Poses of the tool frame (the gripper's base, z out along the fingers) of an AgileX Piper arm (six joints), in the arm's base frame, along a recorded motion.
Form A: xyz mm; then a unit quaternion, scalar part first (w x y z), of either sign.
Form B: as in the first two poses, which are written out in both.
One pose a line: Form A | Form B
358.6, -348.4, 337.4, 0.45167, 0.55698, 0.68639, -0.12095 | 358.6, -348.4, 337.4, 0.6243, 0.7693, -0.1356, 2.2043
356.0, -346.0, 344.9, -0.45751, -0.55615, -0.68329, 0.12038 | 356.0, -346.0, 344.9, 0.6254, 0.7684, -0.1354, 2.1912
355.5, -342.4, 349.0, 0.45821, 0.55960, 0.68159, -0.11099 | 355.5, -342.4, 349.0, 0.6296, 0.7668, -0.1249, 2.1896
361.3, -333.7, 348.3, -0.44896, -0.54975, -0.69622, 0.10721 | 361.3, -333.7, 348.3, 0.6152, 0.7792, -0.1200, 2.2104
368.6, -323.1, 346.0, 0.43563, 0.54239, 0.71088, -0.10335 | 368.6, -323.1, 346.0, 0.6026, 0.7898, -0.1148, 2.2401
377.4, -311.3, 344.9, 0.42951, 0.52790, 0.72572, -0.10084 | 377.4, -311.3, 344.9, 0.5846, 0.8036, -0.1117, 2.2537
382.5, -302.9, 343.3, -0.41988, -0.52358, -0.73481, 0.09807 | 382.5, -302.9, 343.3, 0.5769, 0.8096, -0.1081, 2.2750
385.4, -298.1, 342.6, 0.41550, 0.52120, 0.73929, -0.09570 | 385.4, -298.1, 342.6, 0.5730, 0.8128, -0.1052, 2.2846
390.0, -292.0, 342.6, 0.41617, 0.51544, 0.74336, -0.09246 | 390.0, -292.0, 342.6, 0.5669, 0.8175, -0.1017, 2.2831
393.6, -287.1, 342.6, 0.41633, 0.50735, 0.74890, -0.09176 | 393.6, -287.1, 342.6, 0.5580, 0.8237, -0.1009, 2.2828
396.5, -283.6, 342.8, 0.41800, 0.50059, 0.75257, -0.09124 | 396.5, -283.6, 342.8, 0.5510, 0.8284, -0.1004, 2.2791
